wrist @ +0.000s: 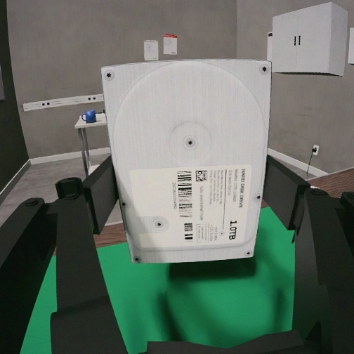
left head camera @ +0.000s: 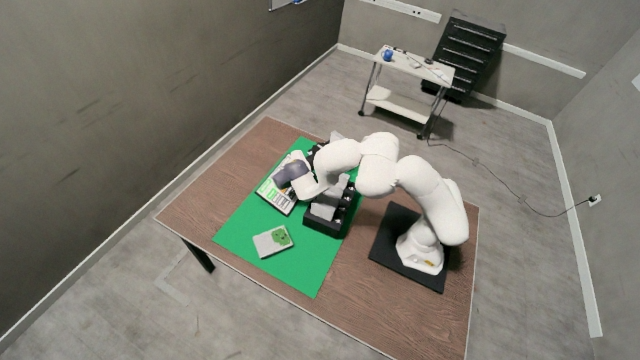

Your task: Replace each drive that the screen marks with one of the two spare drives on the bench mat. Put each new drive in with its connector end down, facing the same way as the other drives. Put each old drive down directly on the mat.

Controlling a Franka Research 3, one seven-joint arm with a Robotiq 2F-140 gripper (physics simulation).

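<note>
My gripper [wrist: 188, 168] is shut on a hard disk drive [wrist: 187, 115] by its side edges and holds it upright above the green mat [wrist: 135, 290] [left head camera: 235, 227]. The drive's labelled face is towards the wrist view. In the head view the arm hides most of the gripper. A grey drive [left head camera: 270, 243] with a green circuit patch lies flat on the front part of the mat. The black drive bay [left head camera: 320, 226] holds upright grey drives, the front one [left head camera: 323, 210] showing clearly; the arm covers others. The screen [left head camera: 286, 205] lies left of the bay, partly hidden by the arm, and shows green and grey blocks.
The wooden table [left head camera: 400, 320] carries the mat and the robot's black base plate [left head camera: 400, 270]. A white trolley [left head camera: 400, 105] with a blue mug [left head camera: 387, 55] [wrist: 89, 116] and a black drawer cabinet [left head camera: 470, 47] stand beyond the table. A wall cabinet [wrist: 310, 42] shows at the upper right.
</note>
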